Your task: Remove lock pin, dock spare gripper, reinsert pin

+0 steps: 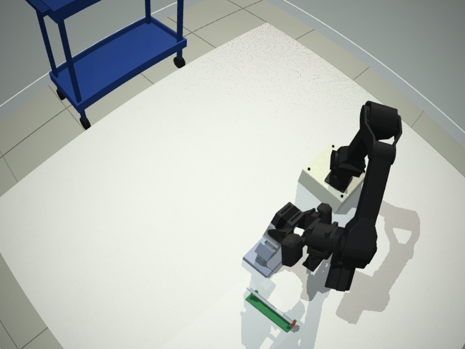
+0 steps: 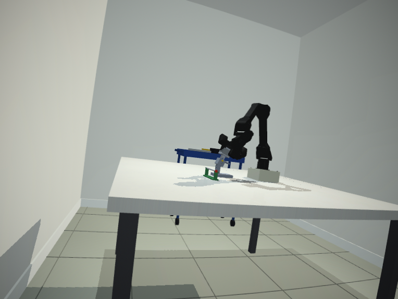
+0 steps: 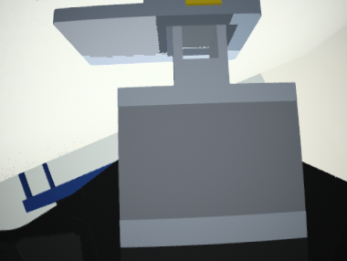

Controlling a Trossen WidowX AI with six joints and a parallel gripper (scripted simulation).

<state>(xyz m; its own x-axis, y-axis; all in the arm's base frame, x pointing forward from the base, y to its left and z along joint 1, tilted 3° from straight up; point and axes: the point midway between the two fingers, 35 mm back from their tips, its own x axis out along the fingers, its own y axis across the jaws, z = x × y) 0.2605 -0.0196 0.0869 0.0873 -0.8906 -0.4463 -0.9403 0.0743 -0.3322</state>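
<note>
The green holder lies 130 mm ahead of my gripper tip, 110 mm to the left of it and 120 mm below it. Also, from my gripper tip: spare gripper: 20 mm to the left; then grey mount: 10 mm ahead, 20 mm to the left, 90 mm below.
</note>
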